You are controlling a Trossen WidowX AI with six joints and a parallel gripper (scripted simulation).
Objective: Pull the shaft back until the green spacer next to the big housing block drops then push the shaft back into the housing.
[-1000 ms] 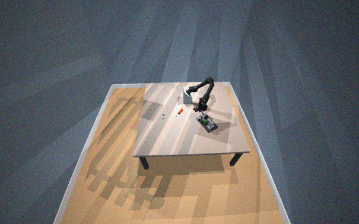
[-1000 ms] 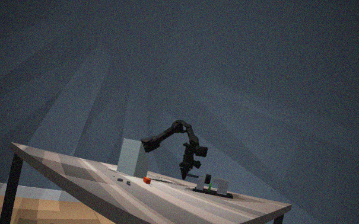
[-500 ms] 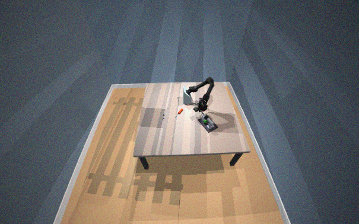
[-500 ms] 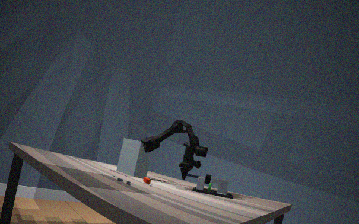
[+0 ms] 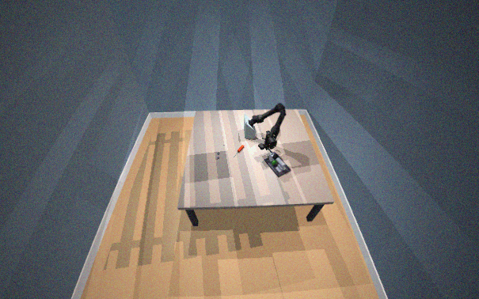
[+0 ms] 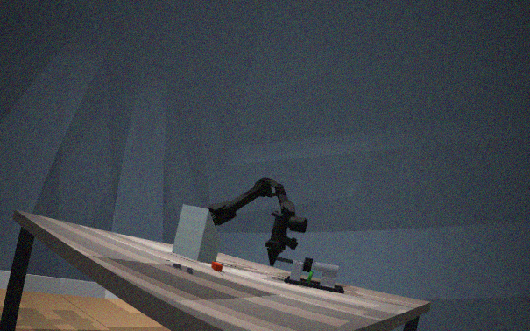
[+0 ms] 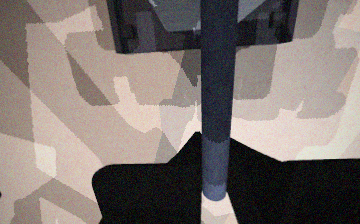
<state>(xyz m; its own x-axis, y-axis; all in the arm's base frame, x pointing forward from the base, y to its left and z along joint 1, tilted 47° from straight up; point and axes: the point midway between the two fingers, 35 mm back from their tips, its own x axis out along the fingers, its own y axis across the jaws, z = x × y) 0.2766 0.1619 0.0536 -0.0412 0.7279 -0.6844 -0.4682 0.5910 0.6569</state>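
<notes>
My gripper tip is now 6 cm short of the dark blue shaft, 3 cm to the right of it and 3 cm below it. From my gripper tip the other things lie so: green spacer: 15 cm ahead, 6 cm to the left, 1 cm below; then dark spacer: 13 cm ahead, 7 cm to the left, 3 cm above; then red-handled screwdriver: 28 cm to the right, 4 cm below, 2 cm behind.
</notes>
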